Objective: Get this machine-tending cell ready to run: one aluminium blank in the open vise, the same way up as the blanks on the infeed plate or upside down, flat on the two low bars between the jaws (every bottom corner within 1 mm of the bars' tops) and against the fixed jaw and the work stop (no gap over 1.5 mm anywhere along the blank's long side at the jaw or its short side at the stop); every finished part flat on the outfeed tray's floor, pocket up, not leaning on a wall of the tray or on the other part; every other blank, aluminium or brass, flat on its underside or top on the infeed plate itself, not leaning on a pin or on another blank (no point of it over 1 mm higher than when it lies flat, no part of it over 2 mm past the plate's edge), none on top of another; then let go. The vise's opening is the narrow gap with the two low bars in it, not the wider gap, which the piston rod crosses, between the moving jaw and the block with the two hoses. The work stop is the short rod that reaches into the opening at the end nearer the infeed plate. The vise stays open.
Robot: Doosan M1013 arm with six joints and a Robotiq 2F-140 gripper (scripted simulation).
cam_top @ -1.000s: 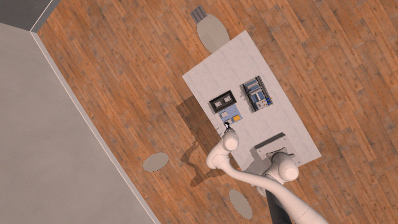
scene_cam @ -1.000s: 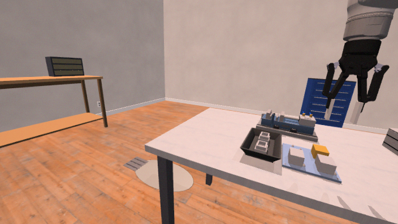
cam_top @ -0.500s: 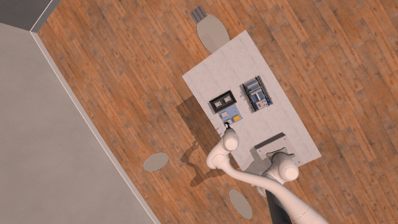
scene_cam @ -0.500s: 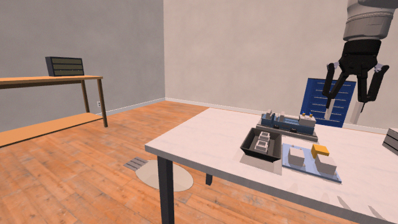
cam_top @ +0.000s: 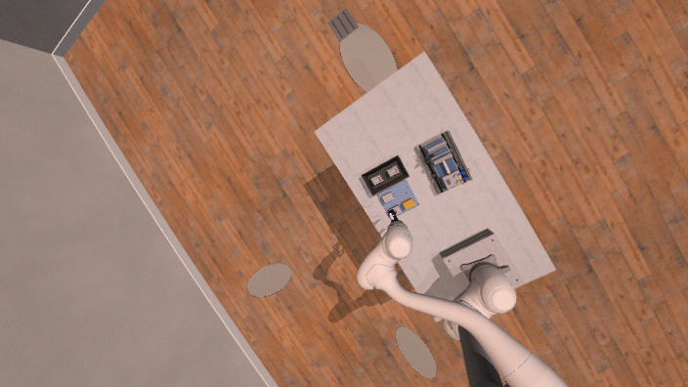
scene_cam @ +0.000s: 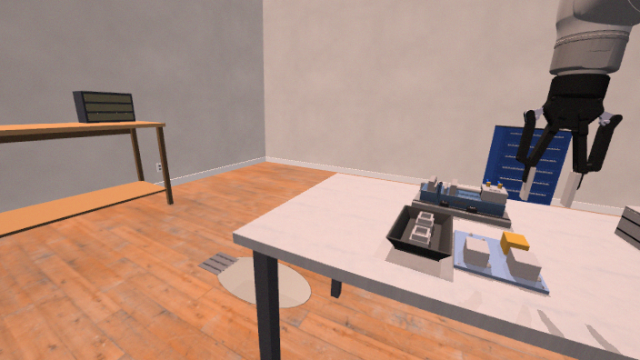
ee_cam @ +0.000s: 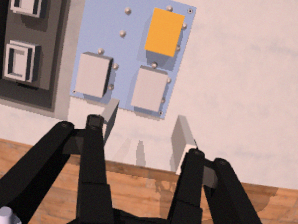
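The infeed plate is 19 cm below my hand, 5 cm ahead of it and 4 cm to the right of it. From my hand the other things lie so: brass blank (17 cm below, 9 cm to the right, 1 cm ahead); then dark work stop rod (30 cm to the right, 21 cm ahead, 11 cm below); then piston rod (35 cm to the right, 12 cm below, 12 cm ahead).
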